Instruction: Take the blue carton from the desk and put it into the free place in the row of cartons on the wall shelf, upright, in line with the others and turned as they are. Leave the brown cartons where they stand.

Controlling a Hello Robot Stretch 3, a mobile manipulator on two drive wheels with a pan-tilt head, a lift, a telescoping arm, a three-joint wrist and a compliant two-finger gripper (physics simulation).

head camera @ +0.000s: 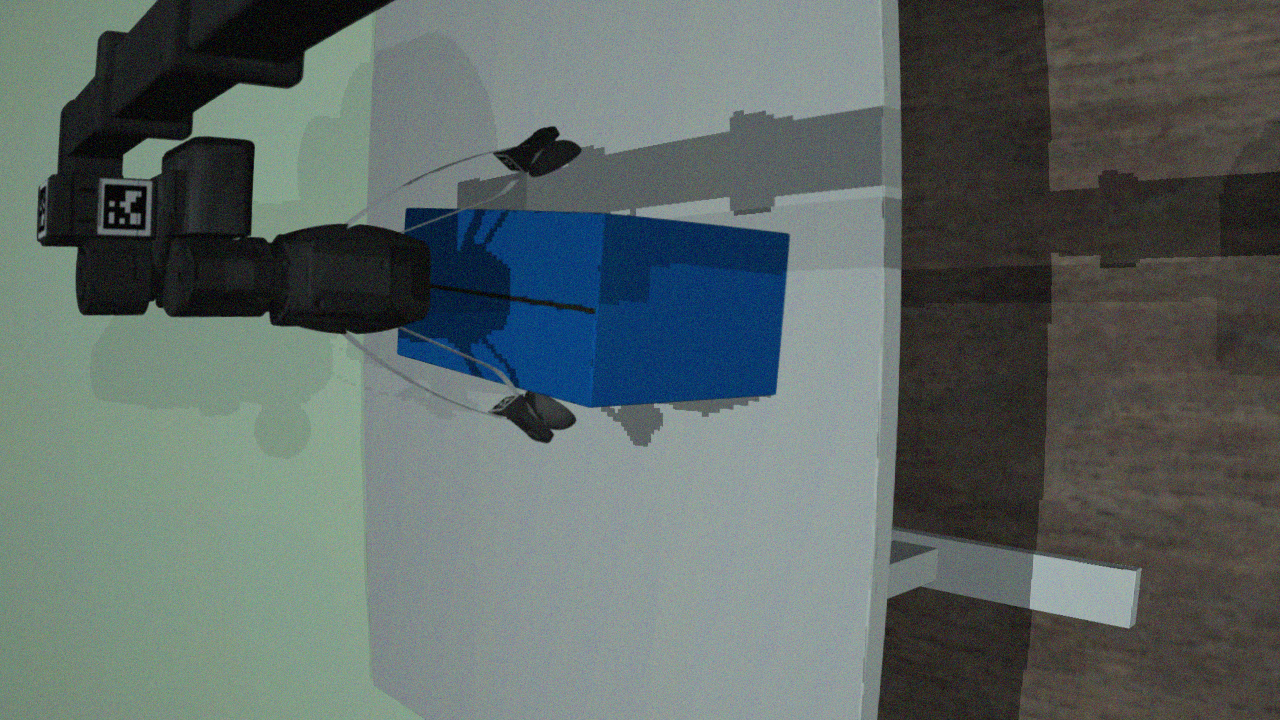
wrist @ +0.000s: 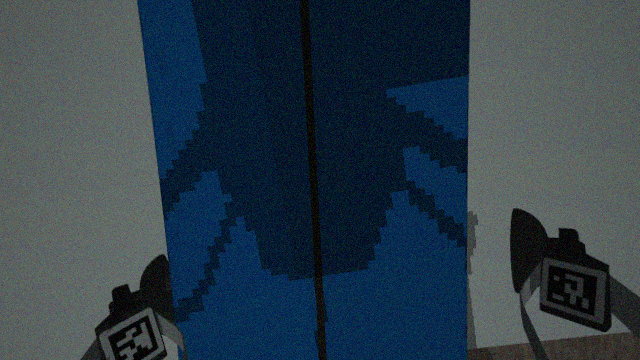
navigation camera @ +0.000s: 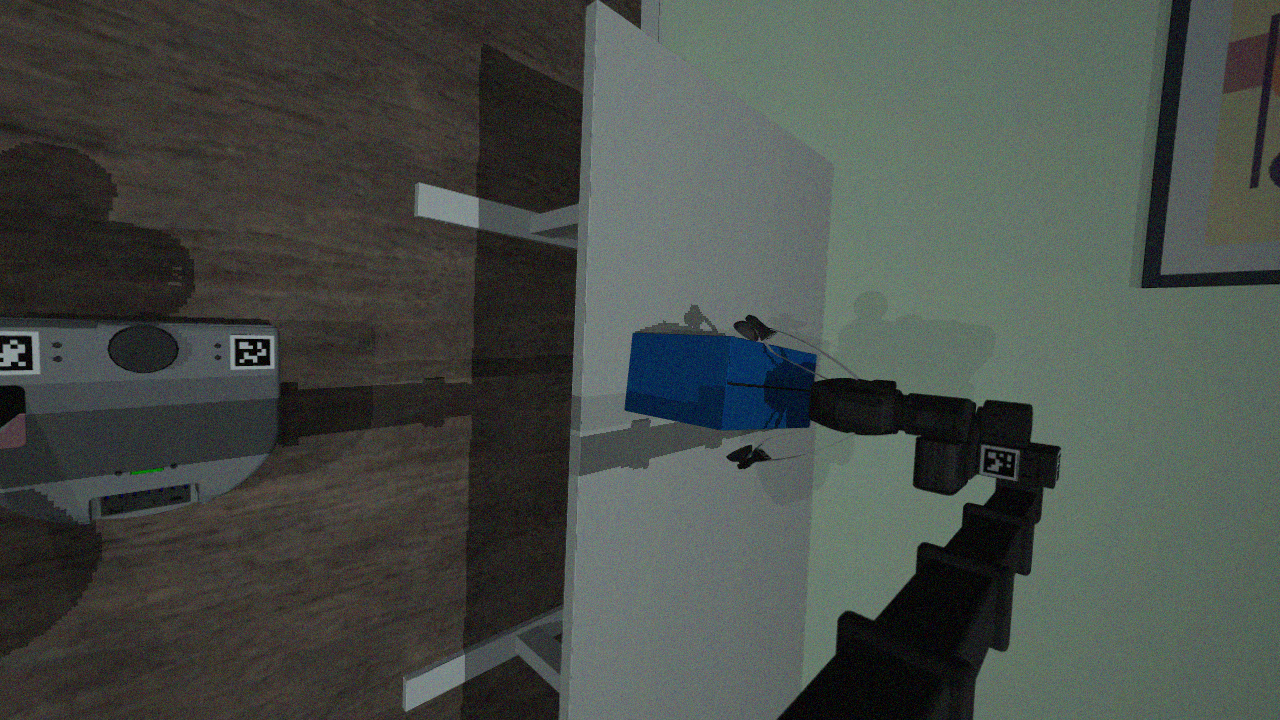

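Pixels of known places: robot's base, origin of its link: (navigation camera: 145,347).
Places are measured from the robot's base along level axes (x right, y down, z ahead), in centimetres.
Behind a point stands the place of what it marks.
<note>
The blue carton (head camera: 693,331) {y -81.5, x 51.2, z 1.1 cm} (navigation camera: 675,380) {y -81.6, x 51.0, z -0.6 cm} (wrist: 400,300) stands on the white desk (head camera: 716,537) {y -72.1, x 57.6, z 17.5 cm} (navigation camera: 680,223) {y -72.1, x 62.0, z 24.1 cm} (wrist: 65,150), with a thin black line along its top face. My gripper (head camera: 552,282) {y -85.7, x 59.1, z -2.1 cm} (navigation camera: 749,392) {y -85.7, x 59.1, z -2.1 cm} (wrist: 339,258) {y -85.7, x 59.1, z -2.1 cm} is open over the carton's top, one fingertip out to each side of it. In the wrist view the left fingertip overlaps the carton's left edge, and a gap shows between the right fingertip and the carton. Whether the fingertips are below the carton's top is hard to tell. The wall shelf and the brown cartons do not show in these views.
The green wall (head camera: 179,582) {y -96.5, x 123.2, z 32.4 cm} (navigation camera: 1029,223) {y -110.4, x 123.2, z 30.1 cm} rises behind the desk, with a framed picture (navigation camera: 1152,179) {y -126.4, x 121.0, z 34.8 cm} on it. My arm (head camera: 241,35) {y -119.0, x 34.1, z -8.5 cm} (navigation camera: 921,591) {y -117.2, x 31.5, z -8.5 cm} reaches along the wall side. My base (navigation camera: 179,429) {y -16.1, x 3.7, z -12.7 cm} stands on the wooden floor before the desk. Desk feet (head camera: 1074,591) (navigation camera: 447,205) stick out.
</note>
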